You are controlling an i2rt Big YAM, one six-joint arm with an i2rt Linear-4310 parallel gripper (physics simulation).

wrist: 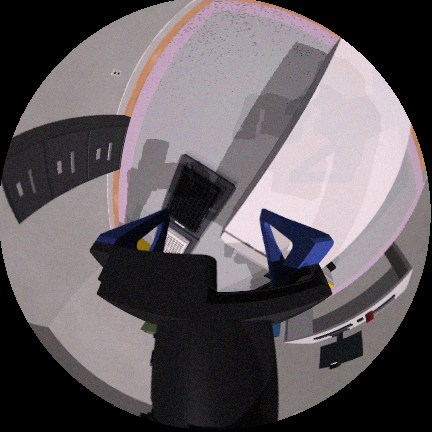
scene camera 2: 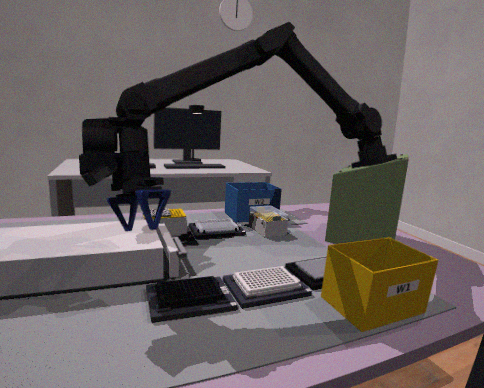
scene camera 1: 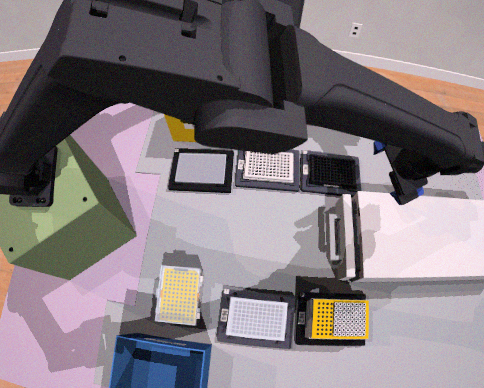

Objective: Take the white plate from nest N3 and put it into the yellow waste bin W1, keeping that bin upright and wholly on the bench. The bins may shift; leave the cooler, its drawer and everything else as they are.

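Seen in the pictures: gripper, fingertip midpoint: [wrist: 214,213] [scene camera 2: 140,230] [scene camera 1: 384,173]; arm's base, origin of the base link: [scene camera 2: 374,163] [scene camera 1: 35,175].
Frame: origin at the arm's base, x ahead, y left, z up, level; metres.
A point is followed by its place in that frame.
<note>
The white plate [scene camera 1: 269,166] @(x 0.478, y 0.107, z -0.230 m) [scene camera 2: 267,281] @(x 0.483, y 0.124, z -0.233 m) [wrist: 176,243] @(x 0.511, y 0.092, z -0.231 m) with rows of wells sits flat in the middle dark nest [scene camera 1: 266,185] @(x 0.466, y 0.060, z -0.244 m) [scene camera 2: 280,299] @(x 0.483, y 0.174, z -0.250 m) of the row of three; I cannot read the nest labels. The yellow bin W1 [scene camera 1: 181,129] @(x 0.253, y 0.220, z -0.197 m) [scene camera 2: 350,295] @(x 0.404, y 0.282, z -0.204 m) [wrist: 143,244] @(x 0.395, y 0.225, z -0.237 m) stands upright on the bench; the arm hides most of it in scene camera 1. My gripper [scene camera 1: 396,171] [scene camera 2: 141,229] @(x 0.726, y 0.014, z -0.120 m) [wrist: 214,213] @(x 0.726, y 0.014, z -0.120 m) is open and empty, with blue fingers pointing down. It is high, near the cooler's drawer end, away from the white plate on the black plate's side.
A black plate [scene camera 1: 332,171] @(x 0.645, y 0.084, z -0.234 m) [scene camera 2: 187,292] @(x 0.656, y 0.095, z -0.232 m) [wrist: 195,197] @(x 0.668, y 0.073, z -0.232 m) sits beside the white one. The white cooler [scene camera 1: 420,240] @(x 0.810, y -0.140, z -0.172 m) [scene camera 2: 80,265] @(x 0.840, y -0.027, z -0.195 m) [wrist: 320,160] @(x 0.824, y -0.075, z -0.172 m) has its drawer front [scene camera 1: 348,240] @(x 0.630, y -0.116, z -0.185 m) slightly out. Blue bin W2 [scene camera 2: 237,202] @(x 0.306, y -0.317, z -0.181 m), a yellow tip box [scene camera 1: 179,295] @(x 0.254, y -0.206, z -0.186 m) and a yellow rack [scene camera 1: 322,317] @(x 0.545, y -0.275, z -0.183 m) stand opposite.
</note>
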